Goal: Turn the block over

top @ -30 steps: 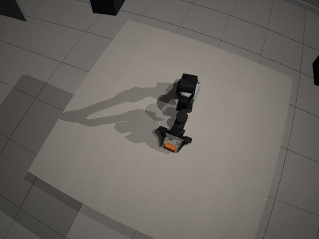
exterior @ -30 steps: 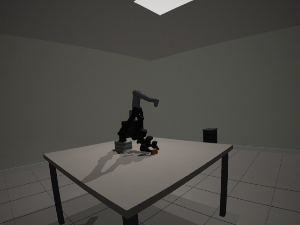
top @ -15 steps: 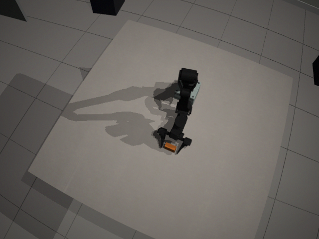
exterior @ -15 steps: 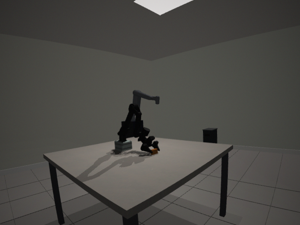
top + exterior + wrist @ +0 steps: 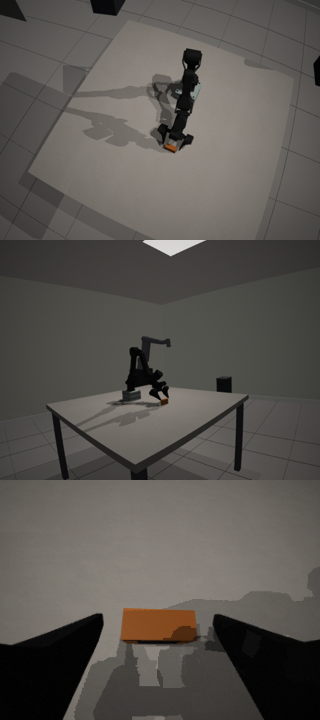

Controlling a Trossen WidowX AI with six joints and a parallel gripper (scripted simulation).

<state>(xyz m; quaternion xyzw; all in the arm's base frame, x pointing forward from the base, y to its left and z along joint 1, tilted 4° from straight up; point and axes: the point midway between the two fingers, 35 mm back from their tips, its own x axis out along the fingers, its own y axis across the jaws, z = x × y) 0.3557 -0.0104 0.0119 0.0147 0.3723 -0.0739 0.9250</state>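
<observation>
The block is 10 mm behind my gripper tip and 20 mm below it.
</observation>
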